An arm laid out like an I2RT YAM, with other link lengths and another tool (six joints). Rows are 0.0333 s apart.
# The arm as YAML. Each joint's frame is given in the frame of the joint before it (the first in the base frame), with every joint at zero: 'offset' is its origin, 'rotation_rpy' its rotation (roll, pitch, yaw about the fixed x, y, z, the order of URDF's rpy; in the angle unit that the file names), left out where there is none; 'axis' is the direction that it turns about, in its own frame. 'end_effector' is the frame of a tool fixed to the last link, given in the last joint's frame.
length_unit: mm
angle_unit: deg
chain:
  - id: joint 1
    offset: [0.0, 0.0, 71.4]
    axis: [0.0, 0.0, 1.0]
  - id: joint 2
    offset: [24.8, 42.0, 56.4]
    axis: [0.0, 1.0, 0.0]
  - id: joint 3
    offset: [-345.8, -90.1, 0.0]
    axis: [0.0, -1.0, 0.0]
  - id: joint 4
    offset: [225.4, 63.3, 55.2]
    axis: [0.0, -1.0, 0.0]
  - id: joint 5
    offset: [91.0, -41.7, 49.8]
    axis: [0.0, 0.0, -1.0]
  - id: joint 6
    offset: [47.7, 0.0, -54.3]
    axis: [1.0, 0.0, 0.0]
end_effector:
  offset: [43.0, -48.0, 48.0]
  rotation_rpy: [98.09, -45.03, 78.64]
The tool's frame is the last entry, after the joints.
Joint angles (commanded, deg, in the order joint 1, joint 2, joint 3, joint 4, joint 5, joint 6), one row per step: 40.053 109.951 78.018 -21.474 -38.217 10.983; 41.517 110.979 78.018 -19.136 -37.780 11.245; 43.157 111.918 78.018 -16.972 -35.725 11.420; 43.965 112.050 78.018 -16.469 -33.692 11.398; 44.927 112.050 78.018 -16.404 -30.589 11.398; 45.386 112.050 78.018 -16.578 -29.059 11.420; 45.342 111.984 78.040 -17.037 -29.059 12.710; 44.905 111.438 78.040 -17.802 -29.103 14.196; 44.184 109.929 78.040 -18.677 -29.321 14.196; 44.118 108.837 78.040 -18.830 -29.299 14.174; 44.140 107.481 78.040 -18.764 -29.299 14.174; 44.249 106.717 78.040 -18.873 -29.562 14.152; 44.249 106.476 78.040 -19.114 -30.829 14.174; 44.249 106.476 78.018 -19.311 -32.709 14.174; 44.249 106.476 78.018 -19.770 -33.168 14.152
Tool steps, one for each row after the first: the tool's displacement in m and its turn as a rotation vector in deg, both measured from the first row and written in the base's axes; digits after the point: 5 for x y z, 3 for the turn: -0.00193 0.01434 -0.00309 0.582 -1.015 1.035; -0.00378 0.02745 -0.00597 0.197 -2.863 1.298; -0.00493 0.03132 -0.00592 -0.713 -4.223 0.857; -0.00660 0.03389 -0.00576 -2.426 -5.926 -0.106; -0.00771 0.03466 -0.00616 -3.408 -6.614 -0.599; -0.00822 0.03254 -0.00777 -3.675 -5.380 -1.467; -0.00770 0.02643 -0.00634 -3.824 -4.070 -2.841; -0.00732 0.01827 0.00429 -3.272 -4.369 -3.456; -0.00885 0.01593 0.01318 -2.613 -5.049 -3.565; -0.01113 0.01398 0.02481 -1.592 -6.038 -3.610; -0.01362 0.01361 0.03093 -0.971 -6.374 -3.347; -0.01605 0.01455 0.03219 -0.273 -5.691 -2.538; -0.01886 0.01676 0.03146 0.606 -4.549 -1.312; -0.02019 0.01668 0.03024 0.536 -3.998 -0.991
